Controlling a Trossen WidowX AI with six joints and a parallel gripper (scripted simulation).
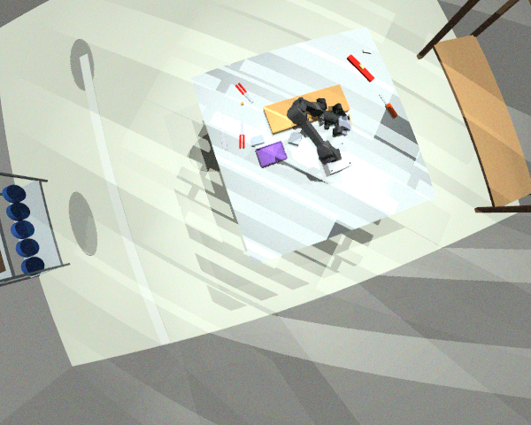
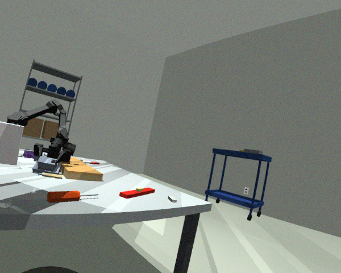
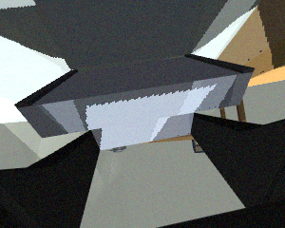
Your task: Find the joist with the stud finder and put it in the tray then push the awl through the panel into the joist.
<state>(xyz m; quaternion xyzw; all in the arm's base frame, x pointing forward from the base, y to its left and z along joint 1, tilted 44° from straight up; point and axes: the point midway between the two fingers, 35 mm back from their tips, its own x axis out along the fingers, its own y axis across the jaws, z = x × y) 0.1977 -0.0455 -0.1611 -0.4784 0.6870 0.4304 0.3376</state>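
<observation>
Right now my gripper tip is 1 cm short of the grey stud finder and 1 cm above it. Also, from my gripper tip: awl (5 cm to the right, 5 cm below); red level (37 cm ahead, 26 cm to the right, 5 cm below); purple tray (50 cm to the left, 5 cm below, 5 cm behind).
</observation>
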